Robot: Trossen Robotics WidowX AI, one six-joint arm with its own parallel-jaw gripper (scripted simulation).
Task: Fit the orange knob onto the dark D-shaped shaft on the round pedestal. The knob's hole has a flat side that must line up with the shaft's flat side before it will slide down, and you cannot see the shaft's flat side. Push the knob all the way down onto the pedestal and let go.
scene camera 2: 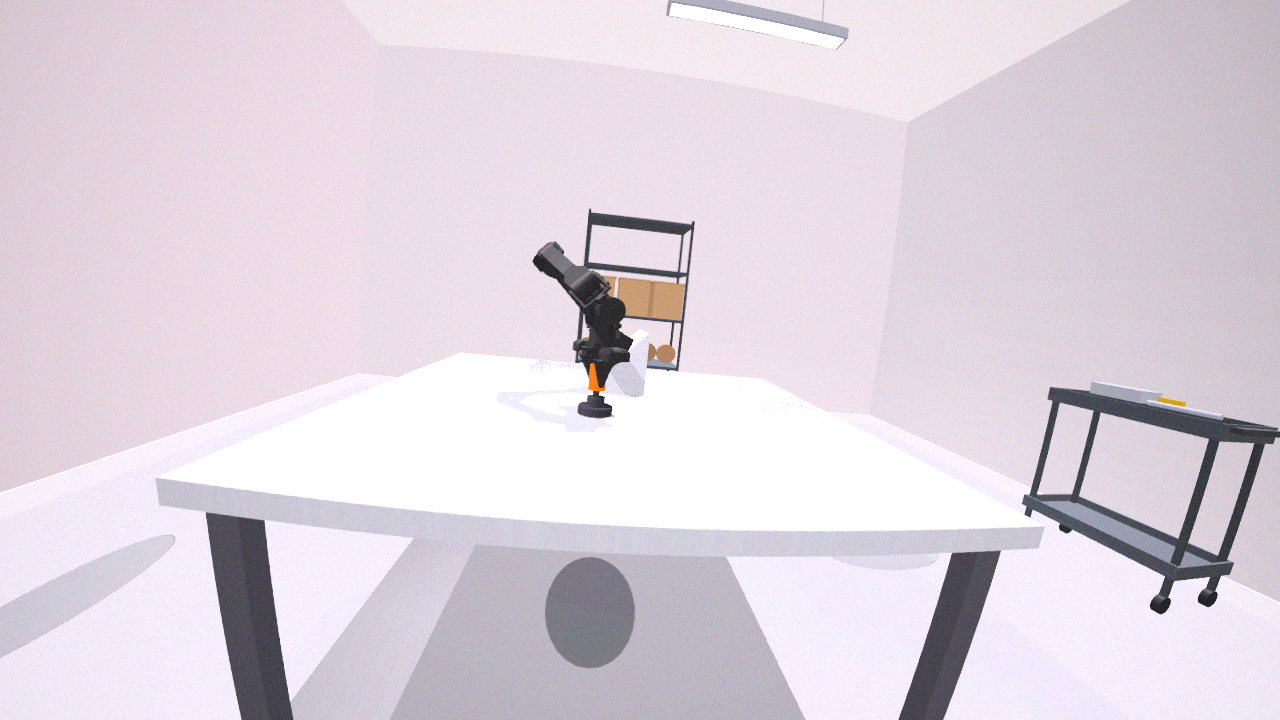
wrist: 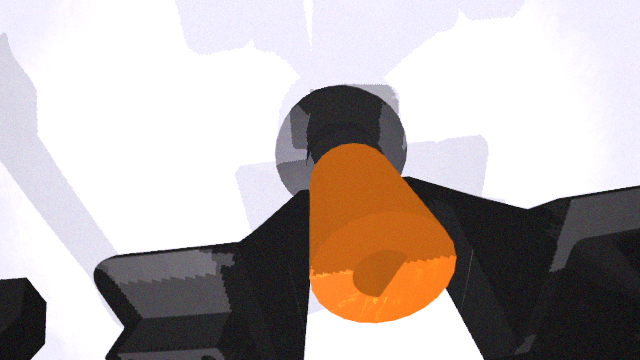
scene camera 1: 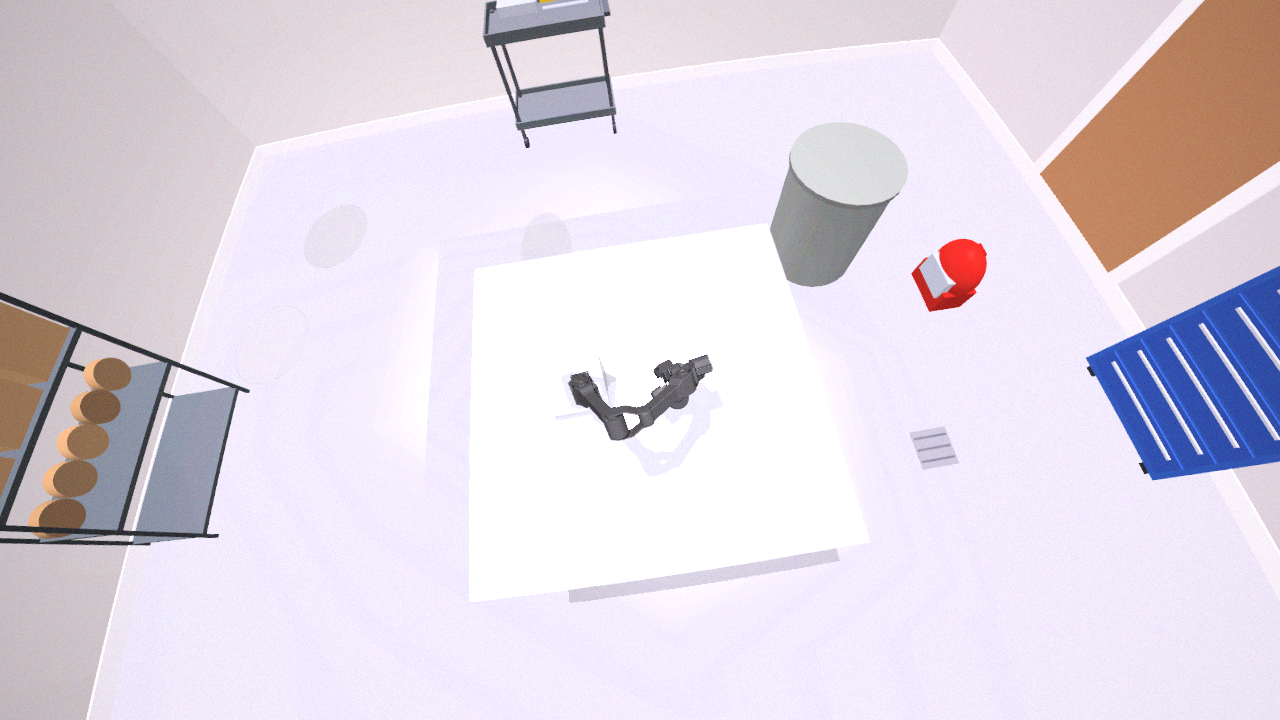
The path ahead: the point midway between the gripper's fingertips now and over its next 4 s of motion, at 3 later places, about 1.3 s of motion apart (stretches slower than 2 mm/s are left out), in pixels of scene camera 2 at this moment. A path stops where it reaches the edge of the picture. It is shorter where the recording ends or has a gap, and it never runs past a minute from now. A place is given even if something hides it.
My gripper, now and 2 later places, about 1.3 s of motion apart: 596, 385; 596, 387; 600, 354
